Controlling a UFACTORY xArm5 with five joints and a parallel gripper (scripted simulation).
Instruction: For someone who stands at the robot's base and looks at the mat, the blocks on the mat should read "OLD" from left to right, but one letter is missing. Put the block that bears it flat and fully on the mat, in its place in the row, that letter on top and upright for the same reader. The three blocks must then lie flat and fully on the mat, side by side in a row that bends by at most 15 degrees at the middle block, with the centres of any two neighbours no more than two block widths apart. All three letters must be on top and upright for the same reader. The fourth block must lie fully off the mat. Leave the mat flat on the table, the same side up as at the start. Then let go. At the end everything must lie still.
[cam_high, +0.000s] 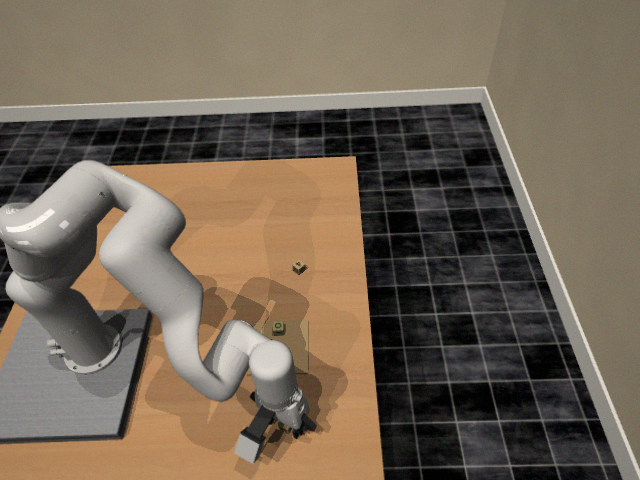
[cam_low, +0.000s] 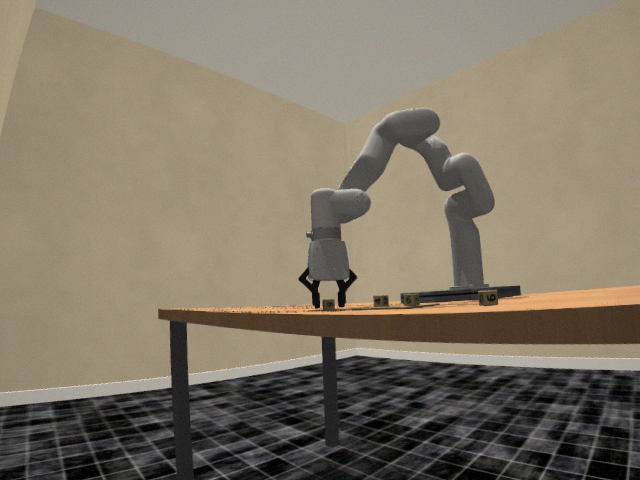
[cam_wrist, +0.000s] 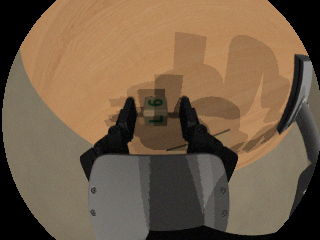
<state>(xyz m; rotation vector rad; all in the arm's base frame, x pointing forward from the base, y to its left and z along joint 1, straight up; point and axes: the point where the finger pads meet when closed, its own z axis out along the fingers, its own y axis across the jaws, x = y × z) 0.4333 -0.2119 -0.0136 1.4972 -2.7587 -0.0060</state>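
Right now the tan mat is 19 cm to the left of my hand, 2 cm below it and 1 cm behind it.
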